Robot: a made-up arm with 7 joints.
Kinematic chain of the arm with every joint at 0, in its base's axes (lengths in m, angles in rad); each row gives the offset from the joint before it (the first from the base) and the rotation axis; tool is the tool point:
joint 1: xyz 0 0 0.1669 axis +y
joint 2: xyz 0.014 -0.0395 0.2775 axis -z
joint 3: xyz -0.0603 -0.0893 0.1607 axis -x
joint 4: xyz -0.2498 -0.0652 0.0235 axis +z
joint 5: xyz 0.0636 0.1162 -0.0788 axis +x
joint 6: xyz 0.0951 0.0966 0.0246 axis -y
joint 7: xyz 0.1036 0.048 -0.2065 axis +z
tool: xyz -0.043 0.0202 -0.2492
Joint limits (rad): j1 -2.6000..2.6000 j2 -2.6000..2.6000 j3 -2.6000..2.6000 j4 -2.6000..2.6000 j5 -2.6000..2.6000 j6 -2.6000..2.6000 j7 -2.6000..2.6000
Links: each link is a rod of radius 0.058 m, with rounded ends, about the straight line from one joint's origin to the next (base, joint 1, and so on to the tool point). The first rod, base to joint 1, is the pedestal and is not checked.
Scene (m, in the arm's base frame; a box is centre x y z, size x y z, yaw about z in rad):
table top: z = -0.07
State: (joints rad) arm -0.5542 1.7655 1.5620 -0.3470 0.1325 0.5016 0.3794
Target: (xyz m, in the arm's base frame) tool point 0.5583 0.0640 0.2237
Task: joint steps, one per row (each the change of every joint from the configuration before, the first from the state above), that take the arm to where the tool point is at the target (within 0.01 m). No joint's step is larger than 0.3 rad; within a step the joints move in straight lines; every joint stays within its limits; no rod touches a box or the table.
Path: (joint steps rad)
1: 0.1184 0.1780 -0.2423 0.2829 0.2110 -0.0862 -0.0344
2: 0.1184 0.1780 -0.2423 0.2829 0.2110 -0.0863 -0.0345
3: 0.1184 0.1780 -0.2423 0.2830 0.2110 -0.0862 -0.0344
4: 0.1184 0.1779 -0.2423 0.2829 0.2110 -0.0863 -0.0344

